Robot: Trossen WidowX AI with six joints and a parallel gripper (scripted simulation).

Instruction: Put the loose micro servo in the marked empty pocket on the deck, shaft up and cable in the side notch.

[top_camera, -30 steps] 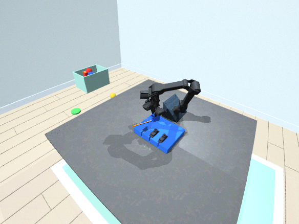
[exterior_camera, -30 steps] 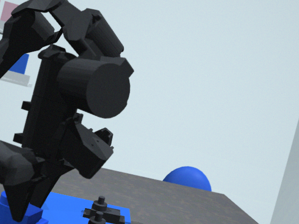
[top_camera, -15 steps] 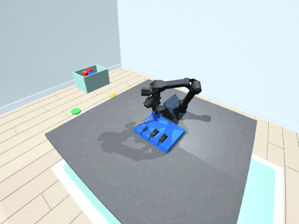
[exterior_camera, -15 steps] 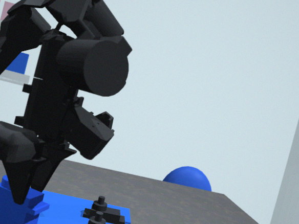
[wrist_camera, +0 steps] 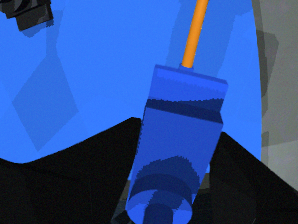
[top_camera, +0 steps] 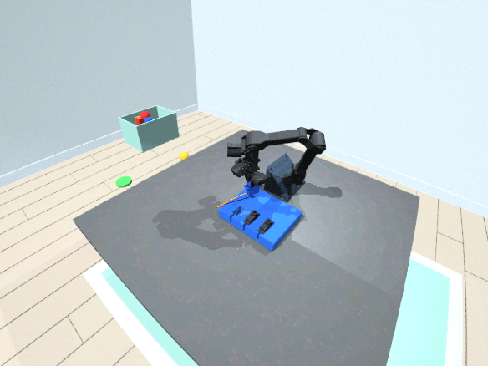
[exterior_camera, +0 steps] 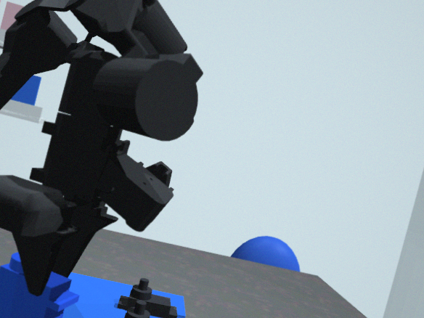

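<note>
My gripper tip is 100 mm above the blue deck and 90 mm to the right of it.
</note>
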